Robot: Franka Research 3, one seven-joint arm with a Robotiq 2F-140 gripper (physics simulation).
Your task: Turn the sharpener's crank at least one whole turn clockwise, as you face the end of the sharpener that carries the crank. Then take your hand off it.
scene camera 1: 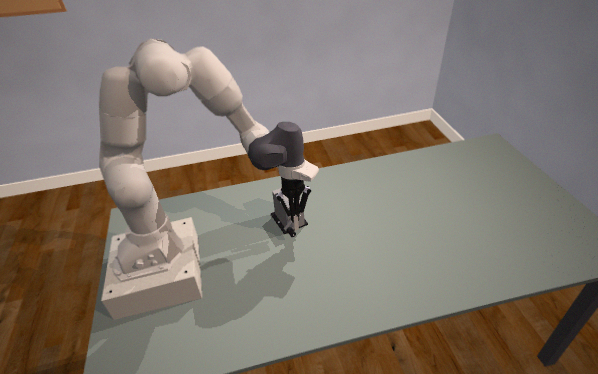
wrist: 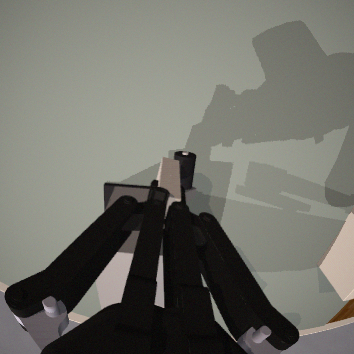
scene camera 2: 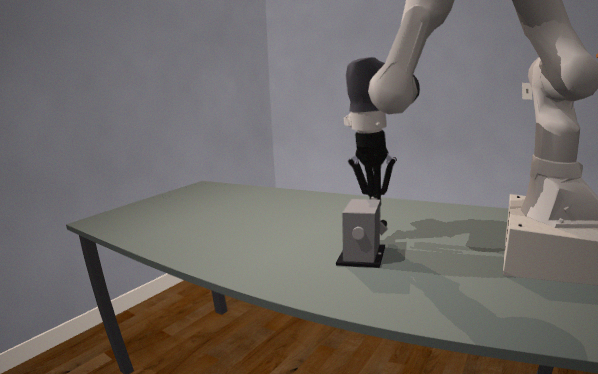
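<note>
The grey box-shaped sharpener (scene camera 1: 281,205) (scene camera 2: 360,225) (wrist: 112,280) stands upright on its black base (scene camera 2: 350,263). Its crank end faces away from scene camera 2. The crank's black handle (scene camera 2: 384,223) (wrist: 185,170) sticks out past the sharpener's side towards the robot's base. A bit of the grey crank arm shows below it in scene camera 2. My gripper (scene camera 1: 296,227) (wrist: 166,171) is shut and empty, pointing down at the crank end. In the wrist view its fingertips are right beside the handle; whether they touch is unclear. In scene camera 2 the sharpener hides the fingertips.
The green-grey table (scene camera 1: 425,225) (scene camera 2: 225,240) carries the sharpener and the arm's pale base block (scene camera 1: 155,295) (scene camera 2: 550,252) (wrist: 342,265). A round knob (scene camera 2: 358,233) is on the sharpener's end opposite the crank. Walls stand beyond the table.
</note>
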